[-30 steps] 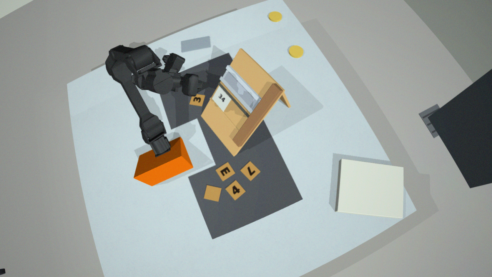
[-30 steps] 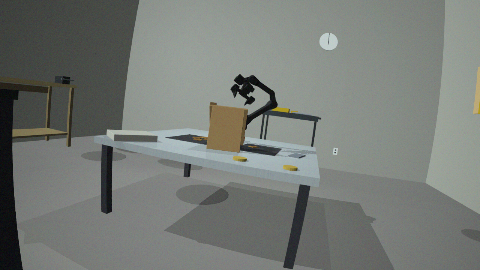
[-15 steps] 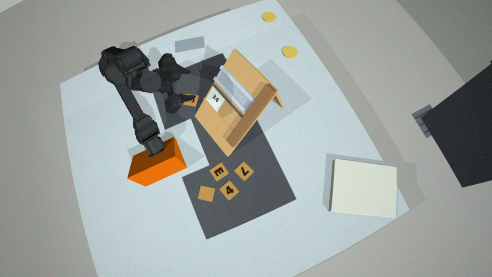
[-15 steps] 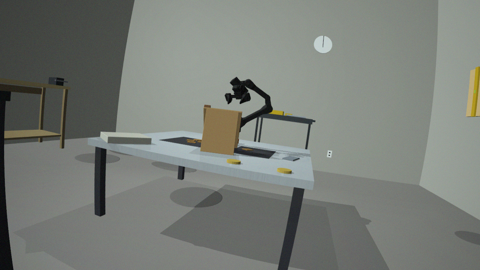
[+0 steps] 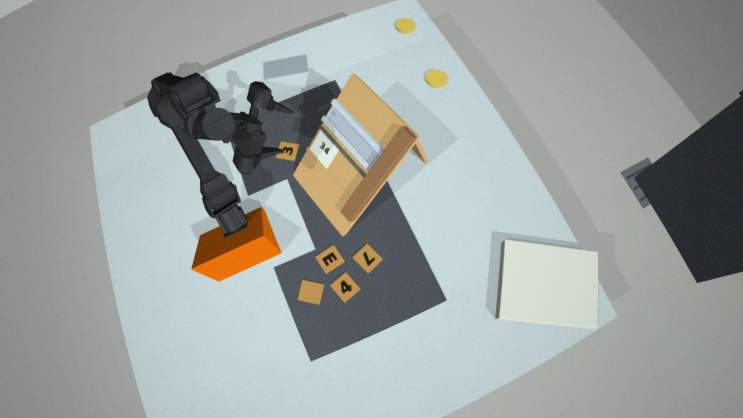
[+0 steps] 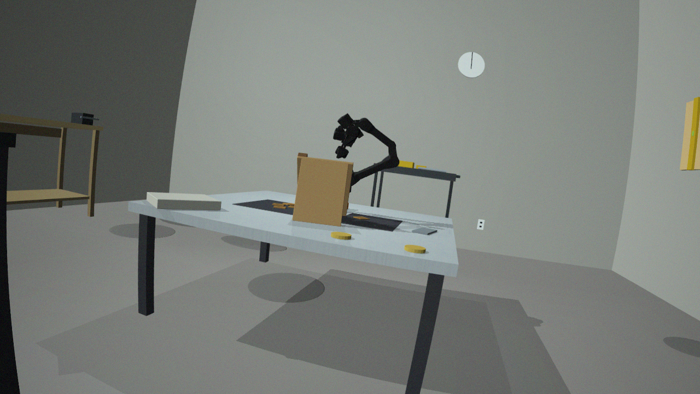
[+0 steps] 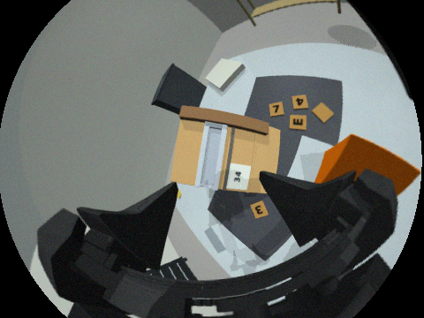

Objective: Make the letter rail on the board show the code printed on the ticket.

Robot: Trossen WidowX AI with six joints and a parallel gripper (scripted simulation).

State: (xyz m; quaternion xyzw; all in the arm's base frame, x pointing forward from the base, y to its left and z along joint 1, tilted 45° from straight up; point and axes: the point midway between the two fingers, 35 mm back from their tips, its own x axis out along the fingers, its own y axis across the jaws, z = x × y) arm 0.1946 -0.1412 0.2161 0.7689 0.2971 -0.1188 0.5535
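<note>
The tile marked 4 lies 4 cm behind my gripper tip, 30 cm to the right of it and 31 cm below it. Round my gripper tip: white ticket (8 cm ahead, 4 cm to the left, 20 cm below); blank tile (12 cm behind, 27 cm to the right, 31 cm below); tile marked 3 (2 cm behind, 14 cm to the left, 31 cm below).
</note>
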